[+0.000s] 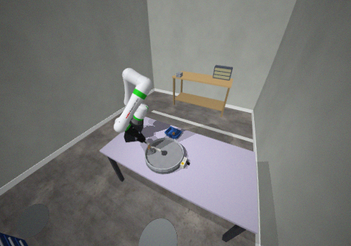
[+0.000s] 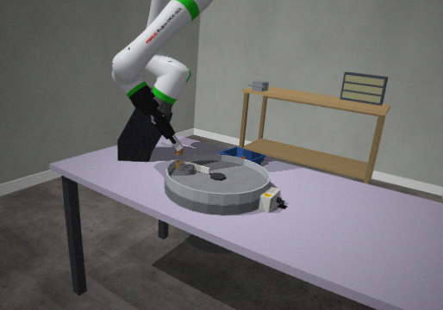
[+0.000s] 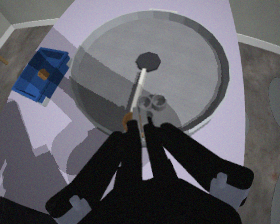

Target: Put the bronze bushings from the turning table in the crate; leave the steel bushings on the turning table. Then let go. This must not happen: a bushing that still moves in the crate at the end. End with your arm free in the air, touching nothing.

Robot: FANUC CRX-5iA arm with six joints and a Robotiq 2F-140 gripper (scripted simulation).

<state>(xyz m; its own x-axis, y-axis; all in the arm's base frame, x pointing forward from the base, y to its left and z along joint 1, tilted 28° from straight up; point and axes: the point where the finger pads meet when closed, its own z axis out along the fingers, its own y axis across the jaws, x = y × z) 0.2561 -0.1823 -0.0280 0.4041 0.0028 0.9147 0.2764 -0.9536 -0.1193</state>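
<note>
Right now the blue crate is 16 cm ahead of my hand, 38 cm to the left of it and 14 cm below it. Also, from my hand: round grey turning table (20 cm ahead, 2 cm to the left, 11 cm below).
</note>
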